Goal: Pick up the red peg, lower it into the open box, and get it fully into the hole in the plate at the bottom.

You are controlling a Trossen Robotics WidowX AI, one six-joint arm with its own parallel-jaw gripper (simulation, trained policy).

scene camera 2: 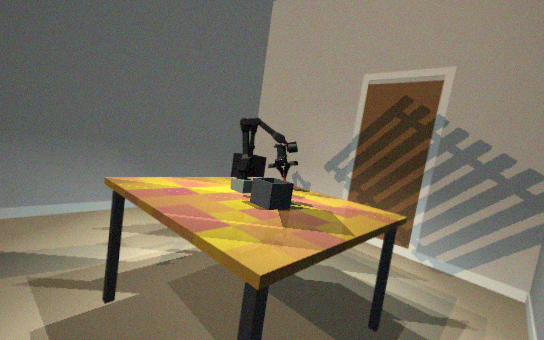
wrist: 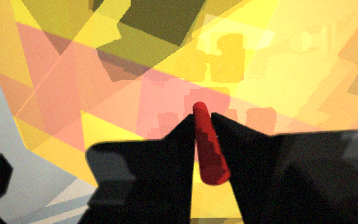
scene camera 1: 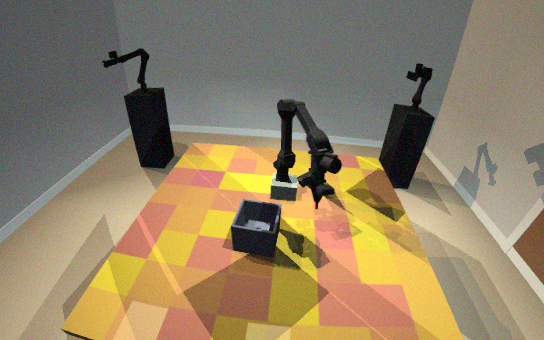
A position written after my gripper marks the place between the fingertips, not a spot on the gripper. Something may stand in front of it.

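Note:
There's a dark box (scene camera 1: 260, 242) here, and you'd find the box (scene camera 2: 270, 193) from the other scene camera too, though in the wrist view the box is out of frame. My gripper (scene camera 1: 316, 203) is visible, and the wrist view gets the gripper (wrist: 202, 118) as well. I can see a red peg (wrist: 213, 168) too.

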